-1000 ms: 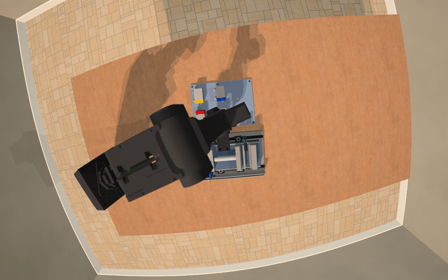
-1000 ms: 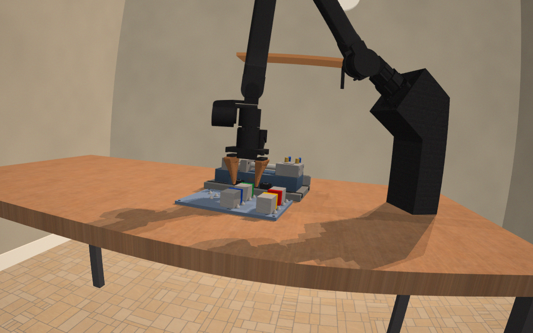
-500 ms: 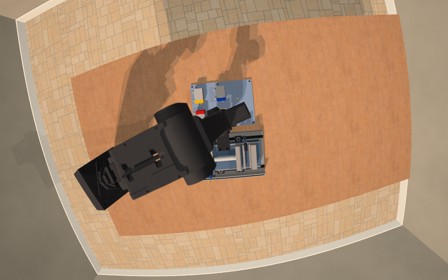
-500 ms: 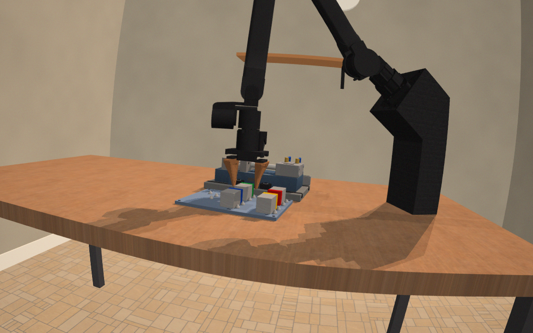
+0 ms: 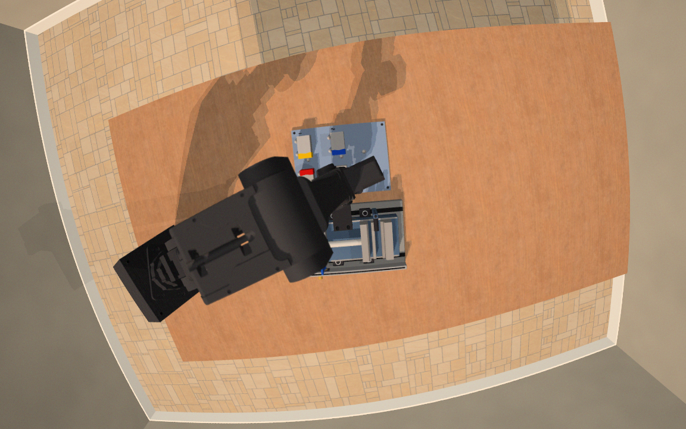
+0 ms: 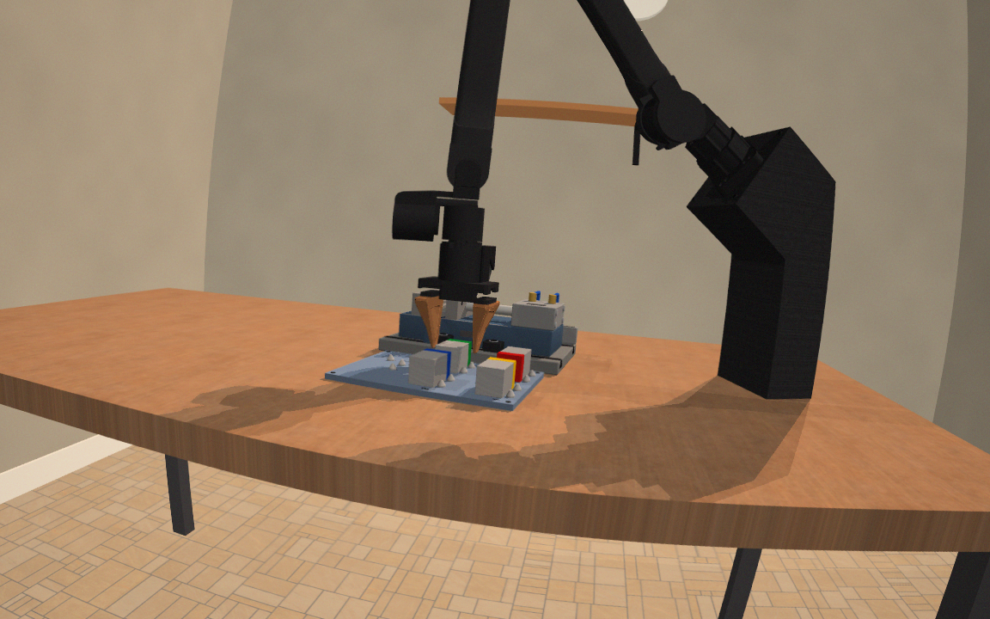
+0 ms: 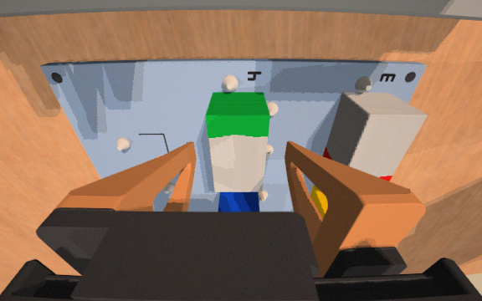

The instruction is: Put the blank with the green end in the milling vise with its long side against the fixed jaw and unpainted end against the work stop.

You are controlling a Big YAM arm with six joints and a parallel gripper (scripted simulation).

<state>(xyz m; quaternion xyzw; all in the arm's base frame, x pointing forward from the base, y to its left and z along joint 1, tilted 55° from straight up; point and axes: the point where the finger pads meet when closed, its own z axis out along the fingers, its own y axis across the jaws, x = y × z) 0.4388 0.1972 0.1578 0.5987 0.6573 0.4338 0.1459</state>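
The green-ended blank lies 2 cm below my hand. Round my hand: blue-ended blank 9 cm to the left, 3 cm behind, 2 cm below; red-ended blank 8 cm behind, 3 cm to the right, 2 cm below; blue pin plate 4 cm to the left, 4 cm below, 1 cm behind.
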